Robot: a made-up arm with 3 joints. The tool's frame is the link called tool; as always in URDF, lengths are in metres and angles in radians.
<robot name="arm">
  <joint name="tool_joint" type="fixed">
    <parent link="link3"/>
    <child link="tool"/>
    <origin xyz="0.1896 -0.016 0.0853"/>
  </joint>
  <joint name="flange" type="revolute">
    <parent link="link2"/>
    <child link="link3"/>
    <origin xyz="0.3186 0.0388 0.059"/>
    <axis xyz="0 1 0"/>
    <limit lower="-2.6" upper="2.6" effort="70" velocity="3"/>
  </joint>
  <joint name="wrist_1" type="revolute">
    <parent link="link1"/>
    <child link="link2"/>
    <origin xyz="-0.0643 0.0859 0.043"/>
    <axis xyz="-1 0 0"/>
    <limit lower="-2.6" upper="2.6" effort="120" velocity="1.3"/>
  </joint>
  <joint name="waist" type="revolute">
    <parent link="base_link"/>
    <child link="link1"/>
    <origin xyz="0 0 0.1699"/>
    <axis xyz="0 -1 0"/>
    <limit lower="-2.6" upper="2.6" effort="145" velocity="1.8"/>
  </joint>
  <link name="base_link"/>
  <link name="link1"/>
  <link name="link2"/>
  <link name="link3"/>
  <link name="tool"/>
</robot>
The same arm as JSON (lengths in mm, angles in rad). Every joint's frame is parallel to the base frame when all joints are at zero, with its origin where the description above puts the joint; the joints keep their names.
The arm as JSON. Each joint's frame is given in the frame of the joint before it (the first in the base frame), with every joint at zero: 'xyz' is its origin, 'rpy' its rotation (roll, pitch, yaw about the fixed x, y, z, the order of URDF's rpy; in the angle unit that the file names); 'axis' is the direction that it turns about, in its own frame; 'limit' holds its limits. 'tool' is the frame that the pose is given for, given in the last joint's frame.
{"units": {"length": "mm", "angle": "rad"}, "joints": [
  {"name": "waist", "type": "revolute", "origin": {"xyz": [0.0, 0.0, 169.9], "rpy": [0.0, 0.0, 0.0]}, "axis": "-y", "limit": {"lower": -2.6, "upper": 2.6}},
  {"name": "wrist_1", "type": "revolute", "origin": {"xyz": [-64.3, 85.9, 43.0], "rpy": [0.0, 0.0, 0.0]}, "axis": "-x", "limit": {"lower": -2.6, "upper": 2.6}},
  {"name": "flange", "type": "revolute", "origin": {"xyz": [318.6, 38.8, 59.0], "rpy": [0.0, 0.0, 0.0]}, "axis": "+y", "limit": {"lower": -2.6, "upper": 2.6}}
], "tool": {"origin": {"xyz": [189.6, -16.0, 85.3], "rpy": [0.0, 0.0, 0.0]}}}

